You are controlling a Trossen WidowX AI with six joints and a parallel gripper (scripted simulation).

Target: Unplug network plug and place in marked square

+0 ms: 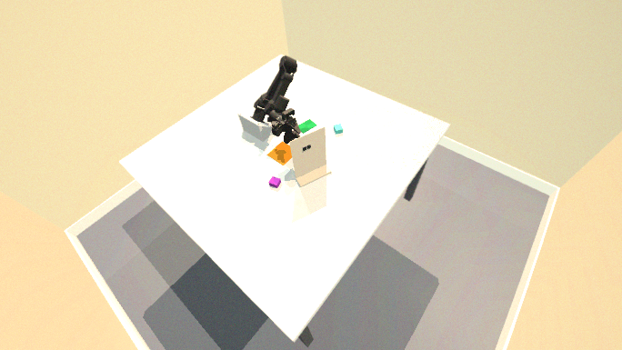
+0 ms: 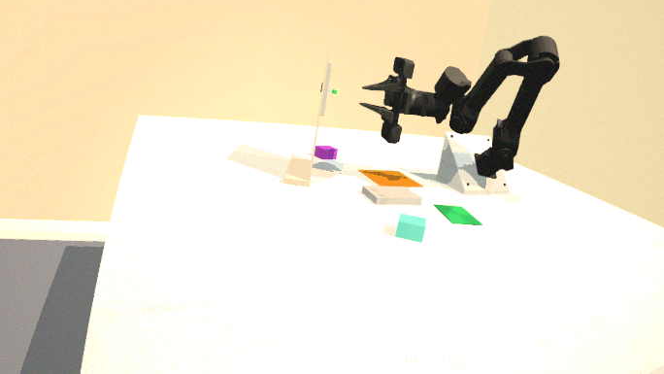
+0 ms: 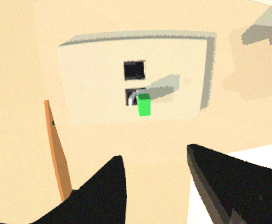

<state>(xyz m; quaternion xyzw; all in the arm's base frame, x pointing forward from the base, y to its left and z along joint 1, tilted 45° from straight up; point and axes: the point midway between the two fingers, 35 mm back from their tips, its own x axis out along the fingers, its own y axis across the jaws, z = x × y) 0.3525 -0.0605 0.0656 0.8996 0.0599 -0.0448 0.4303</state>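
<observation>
Right now the network plug is 7 cm ahead of my gripper tip and 2 cm to the right of it. The rest, counted from my gripper tip: beige panel (8 cm ahead, 7 cm below, 3 cm to the right); orange square (19 cm below, 12 cm behind, 4 cm to the right).
</observation>
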